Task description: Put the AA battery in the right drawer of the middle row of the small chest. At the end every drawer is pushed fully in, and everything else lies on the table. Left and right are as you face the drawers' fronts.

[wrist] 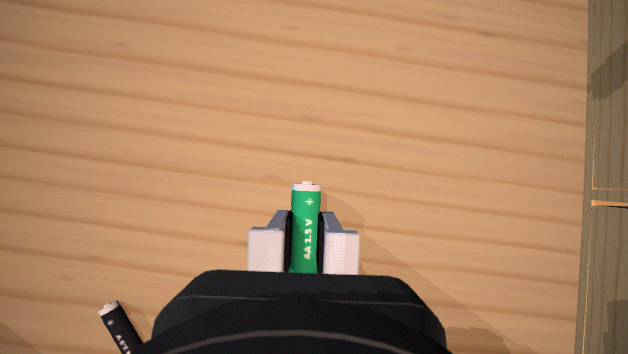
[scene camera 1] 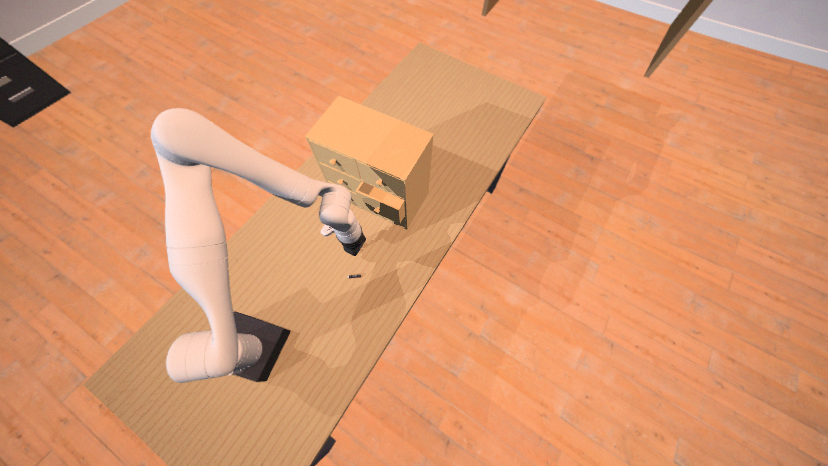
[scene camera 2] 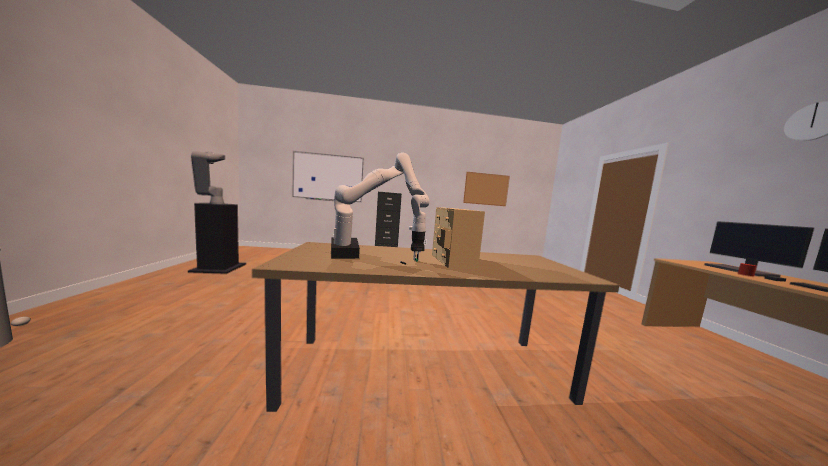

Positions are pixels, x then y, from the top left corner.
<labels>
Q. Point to a small wooden chest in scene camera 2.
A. At 467,228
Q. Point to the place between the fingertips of my gripper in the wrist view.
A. At 304,232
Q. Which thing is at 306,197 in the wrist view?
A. A green battery.
</labels>
